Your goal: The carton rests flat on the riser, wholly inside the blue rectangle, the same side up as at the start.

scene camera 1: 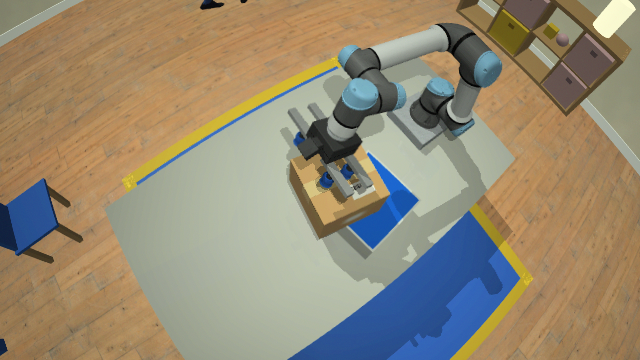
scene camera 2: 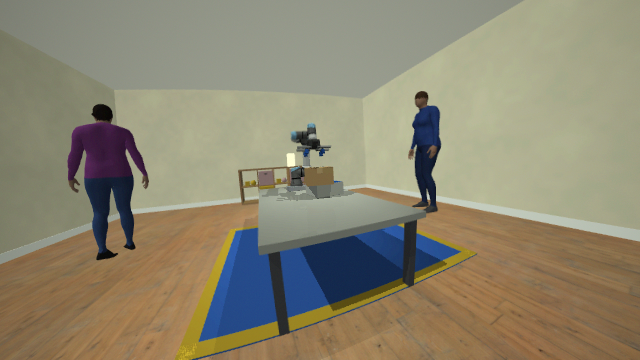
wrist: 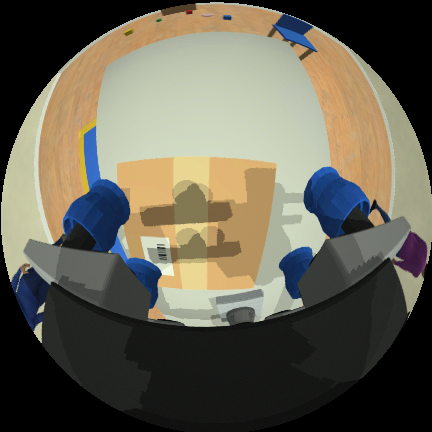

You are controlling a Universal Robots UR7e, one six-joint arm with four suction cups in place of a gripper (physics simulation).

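The carton [scene camera 1: 325,212] [scene camera 2: 319,176] [wrist: 227,175] lies flat with its tape strip and barcode label up. It sits partly on the riser [scene camera 1: 356,243] [scene camera 2: 321,192] and overhangs one side. It covers part of the blue rectangle [scene camera 1: 380,225] [scene camera 2: 338,181], reaches beyond it, and is turned relative to its edges. My gripper [scene camera 1: 323,155] [scene camera 2: 314,152] [wrist: 217,240] has four blue suction cups, and none holds anything. In scene camera 2 there is a gap between cups and carton. In the wrist view the cups stand left and right of the carton top. One cup is hidden in scene camera 1.
The riser stands on the grey table [scene camera 1: 210,225] [scene camera 2: 335,215], near the arm's base plate [scene camera 1: 420,135]. A shelf unit [scene camera 1: 570,111], a blue chair [scene camera 1: 32,215] and two people [scene camera 2: 107,150] [scene camera 2: 426,125] are around the table. A blue and yellow mat [scene camera 2: 240,285] lies beneath.
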